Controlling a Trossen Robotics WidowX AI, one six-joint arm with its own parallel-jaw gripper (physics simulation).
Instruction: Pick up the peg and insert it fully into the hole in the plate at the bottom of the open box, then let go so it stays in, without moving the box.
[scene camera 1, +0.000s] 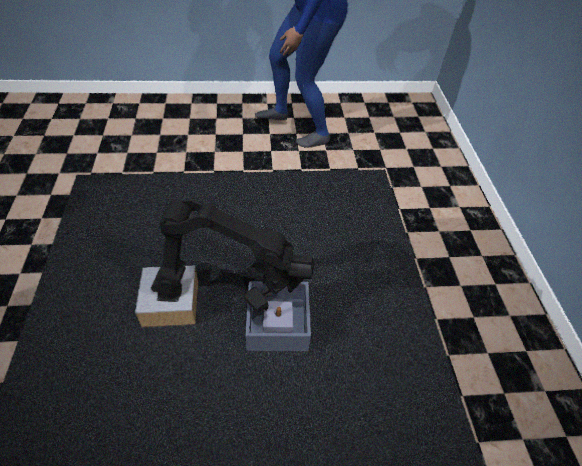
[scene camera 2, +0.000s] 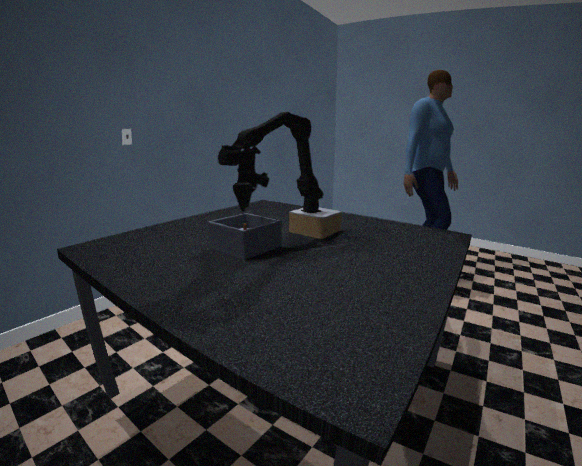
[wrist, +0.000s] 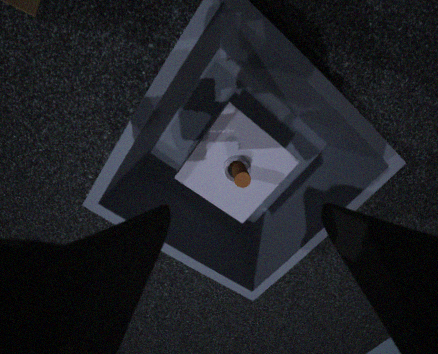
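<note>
An orange-brown peg stands roughly upright in the round hole of the pale plate. Its upper part sticks up out of the hole; its lower end is hidden, so its depth cannot be told. The plate lies at the bottom of the open grey-blue box. My gripper is open and empty. It points down above the box, with its tips above the peg and apart from it. In the scene camera 1 view the arm hides the fingertips.
The arm's base stands on a wooden block with a white top, beside the box on the dark table top. The box's walls rise around the plate. A person in blue is beyond the table.
</note>
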